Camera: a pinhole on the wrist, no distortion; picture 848 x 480 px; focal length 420.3 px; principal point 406.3 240.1 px. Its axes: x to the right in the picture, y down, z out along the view. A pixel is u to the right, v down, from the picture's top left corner.
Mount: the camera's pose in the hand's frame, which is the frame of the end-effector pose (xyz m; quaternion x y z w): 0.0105 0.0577 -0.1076 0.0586 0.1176 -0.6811 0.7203
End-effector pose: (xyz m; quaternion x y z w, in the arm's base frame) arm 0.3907 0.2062 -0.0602 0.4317 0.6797 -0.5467 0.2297
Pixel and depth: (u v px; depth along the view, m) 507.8 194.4 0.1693
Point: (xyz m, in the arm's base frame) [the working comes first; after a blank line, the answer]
In the camera's frame: 0.0409 -0.0184 0.1693

0.3579 0.1643 -0.0680
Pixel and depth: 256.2 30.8 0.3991
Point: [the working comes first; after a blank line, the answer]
In the camera's frame: -0.1425 -0.1987 0.3991

0.4918 -0.1534 -0.0801
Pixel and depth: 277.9 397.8 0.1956
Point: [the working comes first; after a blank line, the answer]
In the camera's frame: -0.0598 0.0734 0.1956

0.3856 0.1561 -0.2037
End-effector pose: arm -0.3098 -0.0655 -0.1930 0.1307 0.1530 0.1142 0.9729
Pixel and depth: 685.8 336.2 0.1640
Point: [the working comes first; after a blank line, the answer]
In the camera's frame: 0.1091 0.0375 0.1640

-0.2250 -0.1327 -0.2167
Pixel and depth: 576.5 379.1 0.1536
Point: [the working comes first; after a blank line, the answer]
In the camera's frame: 0.0622 0.0508 0.1536

-0.2242 -0.0844 -0.2048
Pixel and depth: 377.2 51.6 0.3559
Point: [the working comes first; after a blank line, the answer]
In the camera's frame: -0.0246 -0.1596 0.3559

-0.3326 -0.1671 0.0675
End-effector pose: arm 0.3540 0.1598 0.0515 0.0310 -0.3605 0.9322 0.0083
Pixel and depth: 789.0 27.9 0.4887
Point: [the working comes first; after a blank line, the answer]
In the camera's frame: 0.4450 -0.2467 0.4887

0.5584 0.3542 0.5828
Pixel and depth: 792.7 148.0 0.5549
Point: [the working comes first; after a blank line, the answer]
In the camera's frame: 0.5101 -0.1216 0.5549

0.4300 0.3802 0.6673
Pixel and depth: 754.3 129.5 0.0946
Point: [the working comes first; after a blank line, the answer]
In the camera's frame: 0.0783 -0.0249 0.0946

0.3562 0.2143 0.0551
